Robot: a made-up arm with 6 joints. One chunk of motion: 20 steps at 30 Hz.
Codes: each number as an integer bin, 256 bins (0 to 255) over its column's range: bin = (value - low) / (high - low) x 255, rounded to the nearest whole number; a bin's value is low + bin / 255 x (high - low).
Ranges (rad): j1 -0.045..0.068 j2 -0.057..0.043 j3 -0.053..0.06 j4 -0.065..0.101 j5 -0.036..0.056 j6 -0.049..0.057
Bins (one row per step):
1: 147 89 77 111 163 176
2: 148 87 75 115 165 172
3: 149 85 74 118 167 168
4: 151 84 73 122 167 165
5: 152 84 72 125 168 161
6: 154 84 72 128 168 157
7: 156 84 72 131 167 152
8: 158 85 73 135 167 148
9: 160 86 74 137 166 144
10: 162 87 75 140 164 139
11: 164 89 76 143 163 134
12: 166 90 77 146 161 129
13: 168 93 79 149 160 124
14: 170 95 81 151 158 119
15: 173 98 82 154 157 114
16: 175 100 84 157 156 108
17: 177 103 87 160 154 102
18: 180 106 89 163 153 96
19: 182 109 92 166 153 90
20: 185 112 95 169 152 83
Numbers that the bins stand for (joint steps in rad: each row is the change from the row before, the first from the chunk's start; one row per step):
1: 0.02014 -0.02210 -0.01888 0.00726 0.02281 0.02416
2: 0.02058 -0.02288 -0.01976 0.00986 0.02353 0.02250
3: 0.02103 -0.02367 -0.02021 0.01182 0.02425 0.02084
4: 0.02191 -0.02406 -0.02065 0.01442 0.02425 0.01959
5: 0.02236 -0.02406 -0.02109 0.01637 0.02461 0.01793
6: 0.02324 -0.02406 -0.02109 0.01833 0.02461 0.01626
7: 0.02413 -0.02406 -0.02109 0.02028 0.02425 0.01418
8: 0.02502 -0.02367 -0.02065 0.02288 0.02425 0.01252
9: 0.02590 -0.02327 -0.02021 0.02418 0.02389 0.01086
10: 0.02679 -0.02288 -0.01976 0.02614 0.02317 0.00878
11: 0.02767 -0.02210 -0.01932 0.02809 0.02281 0.00670
12: 0.02856 -0.02171 -0.01888 0.03004 0.02209 0.00462
13: 0.02945 -0.02053 -0.01799 0.03200 0.02173 0.00255
14: 0.03033 -0.01975 -0.01711 0.03330 0.02100 0.00047
15: 0.03166 -0.01857 -0.01666 0.03525 0.02064 -0.00161
16: 0.03255 -0.01778 -0.01578 0.03720 0.02028 -0.00411
17: 0.03344 -0.01661 -0.01445 0.03916 0.01956 -0.00660
18: 0.03476 -0.01543 -0.01356 0.04111 0.01920 -0.00909
19: 0.03565 -0.01425 -0.01223 0.04306 0.01920 -0.01159
20: 0.03698 -0.01308 -0.01090 0.04502 0.01884 -0.01450

